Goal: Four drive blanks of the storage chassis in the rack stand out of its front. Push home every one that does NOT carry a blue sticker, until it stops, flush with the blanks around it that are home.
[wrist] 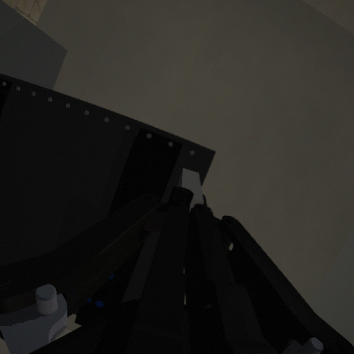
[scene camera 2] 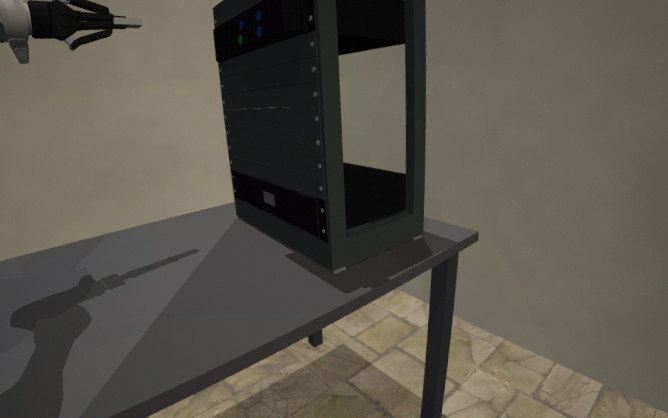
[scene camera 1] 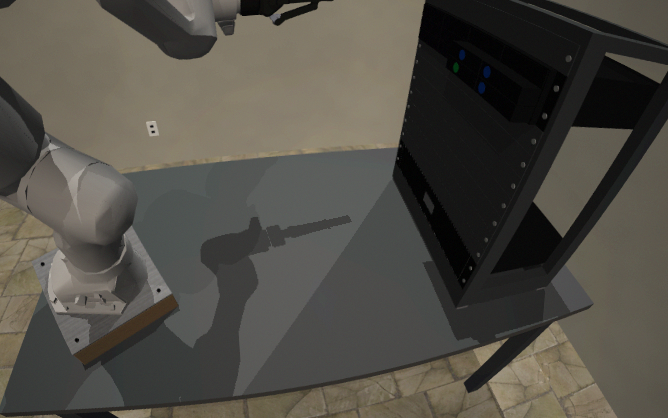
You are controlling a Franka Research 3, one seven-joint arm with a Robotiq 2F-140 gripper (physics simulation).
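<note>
Scene camera 1: a rack point(scene camera 1: 492, 98). Scene camera 2: the rack point(scene camera 2: 289, 180), my gripper point(scene camera 2: 140, 23). Wrist view: gripper point(wrist: 185, 182), rack point(wrist: 75, 162).
</note>
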